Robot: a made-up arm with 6 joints. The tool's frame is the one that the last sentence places.
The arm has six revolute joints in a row. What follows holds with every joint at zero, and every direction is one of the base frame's. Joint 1 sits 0.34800 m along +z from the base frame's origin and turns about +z. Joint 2 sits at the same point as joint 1 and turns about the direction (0, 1, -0.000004). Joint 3 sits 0.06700 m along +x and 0.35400 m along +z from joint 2 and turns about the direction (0, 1, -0.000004). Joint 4 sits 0.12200 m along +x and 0.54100 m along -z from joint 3 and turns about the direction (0, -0.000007, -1). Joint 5 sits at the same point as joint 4 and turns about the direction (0, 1, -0.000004). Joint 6 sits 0.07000 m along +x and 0.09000 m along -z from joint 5 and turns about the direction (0, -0.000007, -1). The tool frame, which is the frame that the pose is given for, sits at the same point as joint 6; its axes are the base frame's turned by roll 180.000, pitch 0.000 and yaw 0.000 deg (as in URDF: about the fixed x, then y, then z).
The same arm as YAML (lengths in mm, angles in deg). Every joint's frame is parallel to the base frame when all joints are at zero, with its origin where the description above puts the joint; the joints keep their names.
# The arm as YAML. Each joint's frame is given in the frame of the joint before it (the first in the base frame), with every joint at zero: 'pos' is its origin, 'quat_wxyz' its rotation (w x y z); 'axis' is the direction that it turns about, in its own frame. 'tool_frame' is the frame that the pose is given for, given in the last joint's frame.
length_unit: mm
angle_unit: deg
joints:
  - joint: joint 1
    pos: [0.0, 0.0, 348.0]
    quat_wxyz: [1.0, 0.0, 0.0, 0.0]
    axis: "+z"
  - joint: joint 2
    pos: [0.0, 0.0, 0.0]
    quat_wxyz: [1.0, 0.0, 0.0, 0.0]
    axis: "+y"
  - joint: joint 3
    pos: [67.0, 0.0, 354.0]
    quat_wxyz: [1.0, 0.0, 0.0, 0.0]
    axis: "+y"
  - joint: joint 4
    pos: [122.0, 0.0, -541.0]
    quat_wxyz: [1.0, 0.0, 0.0, 0.0]
    axis: "-z"
  - joint: joint 5
    pos: [0.0, 0.0, 0.0]
    quat_wxyz: [1.0, 0.0, 0.0, 0.0]
    axis: "+y"
  - joint: joint 6
    pos: [70.0, 0.0, -90.0]
    quat_wxyz: [1.0, 0.0, 0.0, 0.0]
    axis: "-z"
tool_frame:
  pos: [0.0, 0.0, 0.0]
  quat_wxyz: [0.0, 1.0, 0.0, 0.0]

